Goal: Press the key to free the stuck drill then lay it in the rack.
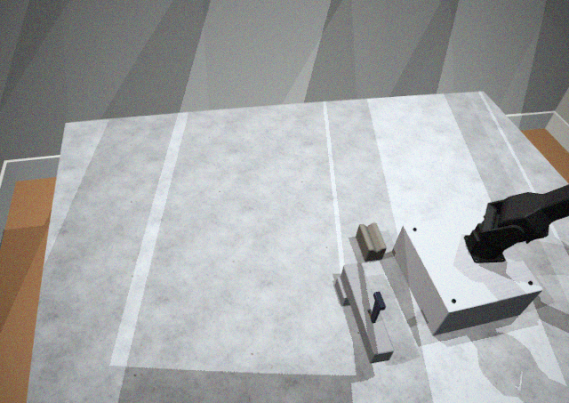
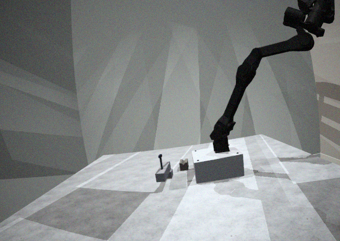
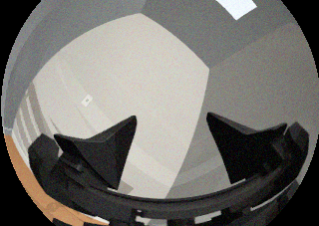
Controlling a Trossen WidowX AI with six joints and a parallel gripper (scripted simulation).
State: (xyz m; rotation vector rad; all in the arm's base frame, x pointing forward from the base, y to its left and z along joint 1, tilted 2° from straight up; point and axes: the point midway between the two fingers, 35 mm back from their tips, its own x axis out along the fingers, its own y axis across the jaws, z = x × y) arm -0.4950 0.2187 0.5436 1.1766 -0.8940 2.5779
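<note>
Right now the blue key is 75 cm ahead of my gripper tip, 58 cm below it and 9 cm to the right of it. Round my gripper tip: housing block (76 cm ahead, 63 cm below, 12 cm to the right); then notched rack (70 cm ahead, 66 cm below, 30 cm to the right); then drill (76 cm ahead, 62 cm below, 14 cm to the right).
</note>
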